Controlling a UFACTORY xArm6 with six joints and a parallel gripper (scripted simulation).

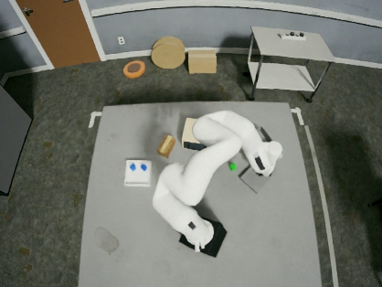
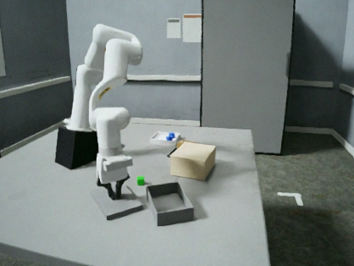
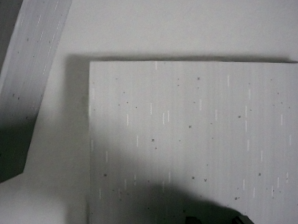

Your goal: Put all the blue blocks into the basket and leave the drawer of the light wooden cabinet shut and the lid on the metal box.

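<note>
The metal box is 200 mm ahead of my hand, 20 mm to the right of it and 10 mm below it. Round my hand: lid: 30 mm below; dark-rimmed drawer: 310 mm to the left, 240 mm ahead; green block: 140 mm to the left, 60 mm ahead, 20 mm below.
</note>
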